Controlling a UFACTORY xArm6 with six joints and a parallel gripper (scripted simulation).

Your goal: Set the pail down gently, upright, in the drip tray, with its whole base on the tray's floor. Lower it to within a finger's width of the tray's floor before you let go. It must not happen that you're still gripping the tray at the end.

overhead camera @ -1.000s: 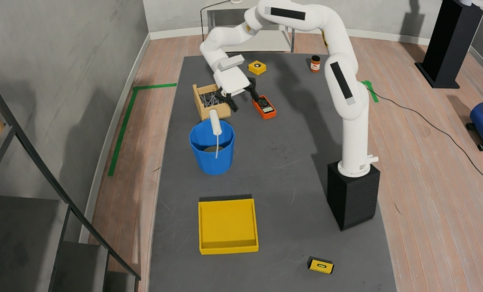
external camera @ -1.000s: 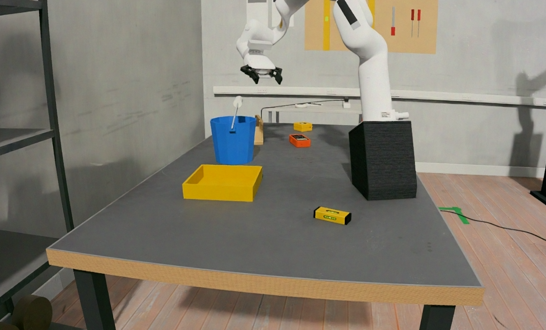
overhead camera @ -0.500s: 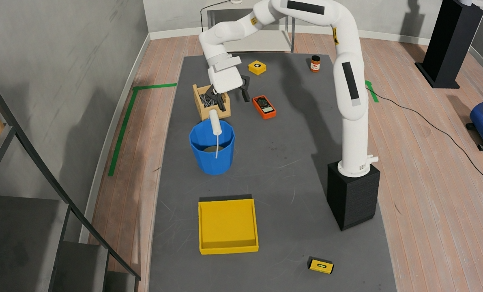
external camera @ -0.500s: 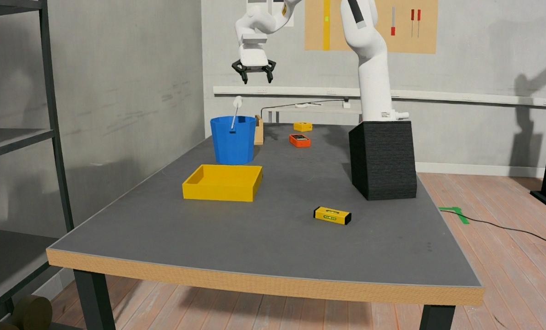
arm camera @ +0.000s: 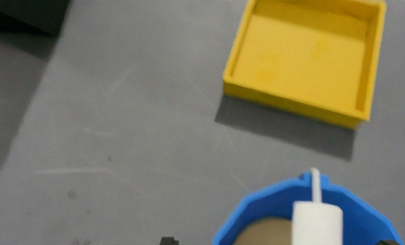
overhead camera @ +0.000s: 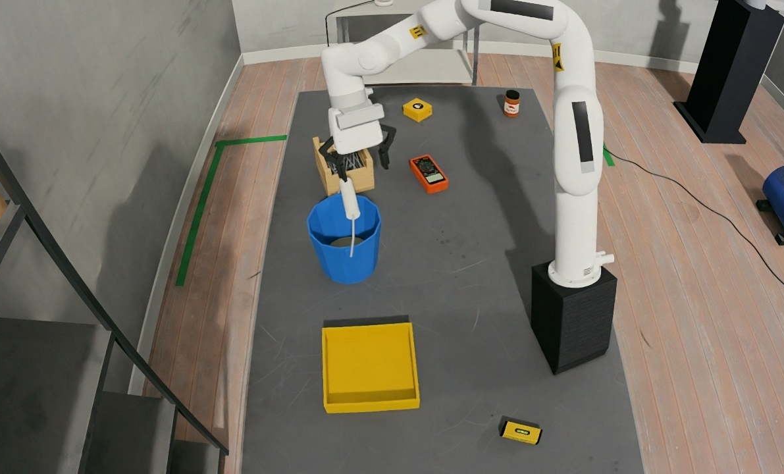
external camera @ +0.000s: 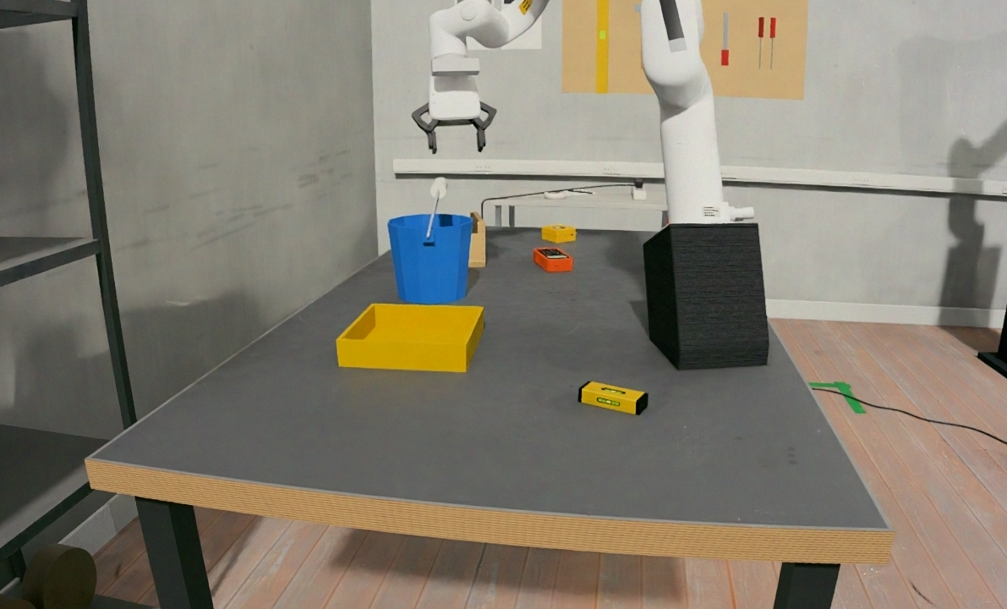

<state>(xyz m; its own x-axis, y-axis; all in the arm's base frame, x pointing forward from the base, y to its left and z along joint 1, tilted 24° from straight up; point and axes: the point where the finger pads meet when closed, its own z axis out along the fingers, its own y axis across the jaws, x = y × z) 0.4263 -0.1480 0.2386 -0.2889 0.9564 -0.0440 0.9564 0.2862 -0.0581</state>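
The white bail handle lies 4 cm ahead of my hand and 11 cm below it. Also, from my hand: blue pail (5 cm ahead, 17 cm below); then wooden crate (6 cm ahead, 32 cm to the right, 26 cm below); then yellow drip tray (2 cm ahead, 32 cm to the left, 29 cm below).
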